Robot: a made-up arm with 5 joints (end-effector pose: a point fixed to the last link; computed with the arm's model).
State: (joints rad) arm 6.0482 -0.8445 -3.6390 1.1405 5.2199
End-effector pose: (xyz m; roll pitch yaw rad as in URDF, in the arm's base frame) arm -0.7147 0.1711 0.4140 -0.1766 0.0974 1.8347
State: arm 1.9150 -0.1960 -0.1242 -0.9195 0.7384
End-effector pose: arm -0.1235 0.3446 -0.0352 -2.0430 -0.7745 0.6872
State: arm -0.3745 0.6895 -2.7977 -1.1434 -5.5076
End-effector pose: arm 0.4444 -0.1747 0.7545 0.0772 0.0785 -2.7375
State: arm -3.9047 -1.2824 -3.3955 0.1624 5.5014
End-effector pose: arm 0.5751 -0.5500 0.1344 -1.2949 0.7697 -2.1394
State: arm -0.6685 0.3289 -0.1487 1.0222 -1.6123
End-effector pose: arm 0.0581 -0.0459 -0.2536 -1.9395 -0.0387 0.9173
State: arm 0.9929 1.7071 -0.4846 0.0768 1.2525
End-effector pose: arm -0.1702 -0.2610 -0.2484 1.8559 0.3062 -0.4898
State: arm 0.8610 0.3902 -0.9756 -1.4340 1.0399
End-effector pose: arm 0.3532 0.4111 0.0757 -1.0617 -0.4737 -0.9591
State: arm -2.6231 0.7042 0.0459 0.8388 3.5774
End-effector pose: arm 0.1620 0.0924 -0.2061 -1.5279 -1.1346 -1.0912
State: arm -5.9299 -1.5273 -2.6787 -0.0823 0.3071
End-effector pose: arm -0.7589 -0.2799 0.3573 0.5900 1.0527 -2.1317
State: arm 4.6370 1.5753 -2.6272 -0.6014 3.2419
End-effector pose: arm -0.0592 -0.7833 0.0553 0.8805 1.4410 -0.7615
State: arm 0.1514 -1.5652 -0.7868 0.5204 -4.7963
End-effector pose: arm 0.1414 0.0216 0.7516 -1.3091 -0.0811 -1.4411
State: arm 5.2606 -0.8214 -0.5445 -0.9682 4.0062
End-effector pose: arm 0.2218 -0.3632 0.4562 0.6718 0.4880 0.0154
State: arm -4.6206 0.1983 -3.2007 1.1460 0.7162
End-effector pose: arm -0.0082 0.0893 0.9871 -1.1502 -0.8092 -0.2213
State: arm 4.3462 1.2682 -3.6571 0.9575 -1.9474
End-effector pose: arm -0.2004 -0.5226 0.7179 1.7205 0.3728 -0.3113
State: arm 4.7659 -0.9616 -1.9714 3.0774 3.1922
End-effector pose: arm -0.0056 0.1038 0.7806 -3.1342 -0.1442 1.5732
